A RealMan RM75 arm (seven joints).
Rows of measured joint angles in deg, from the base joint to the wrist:
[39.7, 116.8, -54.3, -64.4, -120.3, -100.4, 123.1]
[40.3, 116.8, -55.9, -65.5, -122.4, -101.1, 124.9]
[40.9, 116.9, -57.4, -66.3, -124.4, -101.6, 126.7]
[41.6, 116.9, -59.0, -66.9, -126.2, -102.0, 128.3]
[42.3, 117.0, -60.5, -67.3, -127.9, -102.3, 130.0]
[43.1, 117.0, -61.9, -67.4, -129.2, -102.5, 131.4]
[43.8, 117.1, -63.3, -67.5, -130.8, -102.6, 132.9]
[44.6, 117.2, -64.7, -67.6, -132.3, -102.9, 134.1]
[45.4, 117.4, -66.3, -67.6, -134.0, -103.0, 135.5]
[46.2, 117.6, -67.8, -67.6, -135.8, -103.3, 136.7]
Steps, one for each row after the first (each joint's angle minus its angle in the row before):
[0.6, 0.0, -1.6, -1.1, -2.1, -0.7, 1.8]
[0.6, 0.1, -1.5, -0.8, -2.0, -0.5, 1.8]
[0.7, 0.0, -1.6, -0.6, -1.8, -0.4, 1.6]
[0.7, 0.1, -1.5, -0.4, -1.7, -0.3, 1.7]
[0.8, 0.0, -1.4, -0.1, -1.3, -0.2, 1.4]
[0.7, 0.1, -1.4, -0.1, -1.6, -0.1, 1.5]
[0.8, 0.1, -1.4, -0.1, -1.5, -0.3, 1.2]
[0.8, 0.2, -1.6, 0.0, -1.7, -0.1, 1.4]
[0.8, 0.2, -1.5, 0.0, -1.8, -0.3, 1.2]

